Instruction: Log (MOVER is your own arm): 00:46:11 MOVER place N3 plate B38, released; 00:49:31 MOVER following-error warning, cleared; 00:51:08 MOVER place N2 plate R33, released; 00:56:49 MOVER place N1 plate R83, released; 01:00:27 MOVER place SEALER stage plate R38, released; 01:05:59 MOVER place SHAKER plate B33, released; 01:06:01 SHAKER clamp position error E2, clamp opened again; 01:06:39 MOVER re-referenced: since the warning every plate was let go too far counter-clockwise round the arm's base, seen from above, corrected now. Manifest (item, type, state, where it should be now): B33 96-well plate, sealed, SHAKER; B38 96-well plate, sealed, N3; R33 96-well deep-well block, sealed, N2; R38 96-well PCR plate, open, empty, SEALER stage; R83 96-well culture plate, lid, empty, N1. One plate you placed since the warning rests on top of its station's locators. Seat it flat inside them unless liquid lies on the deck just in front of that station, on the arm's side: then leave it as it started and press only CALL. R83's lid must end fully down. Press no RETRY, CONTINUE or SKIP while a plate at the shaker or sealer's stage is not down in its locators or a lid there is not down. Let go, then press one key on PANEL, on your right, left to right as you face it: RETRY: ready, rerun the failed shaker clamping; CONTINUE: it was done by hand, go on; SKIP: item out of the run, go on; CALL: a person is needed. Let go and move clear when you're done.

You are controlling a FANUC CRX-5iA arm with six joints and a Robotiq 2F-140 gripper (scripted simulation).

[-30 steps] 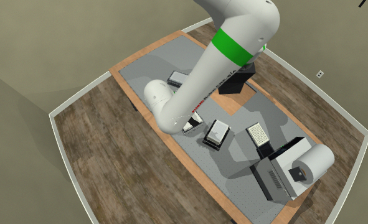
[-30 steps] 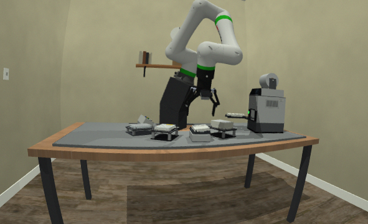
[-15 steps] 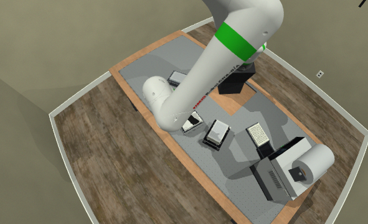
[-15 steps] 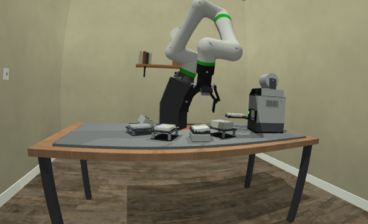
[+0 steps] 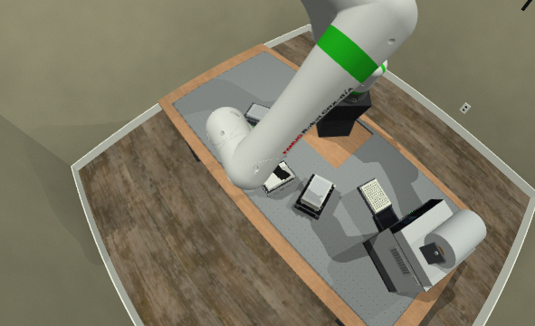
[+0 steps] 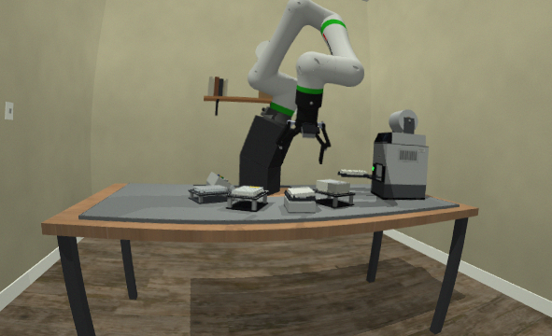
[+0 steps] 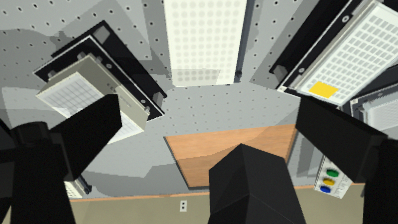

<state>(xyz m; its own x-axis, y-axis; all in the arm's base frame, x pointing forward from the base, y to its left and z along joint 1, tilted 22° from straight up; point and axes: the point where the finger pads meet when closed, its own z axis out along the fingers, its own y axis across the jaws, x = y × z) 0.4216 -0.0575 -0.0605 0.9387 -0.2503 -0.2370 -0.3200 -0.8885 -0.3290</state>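
Now: hand 15 cm above the grey shaker, 3 cm short of it and 1 cm to the right of it. Also, from my hand: white retry button 37 cm behind, 19 cm to the right, 12 cm below; then flat plate 29 cm to the right, 23 cm behind, 14 cm below; then PCR plate 40 cm to the left, 16 cm behind, 7 cm below.
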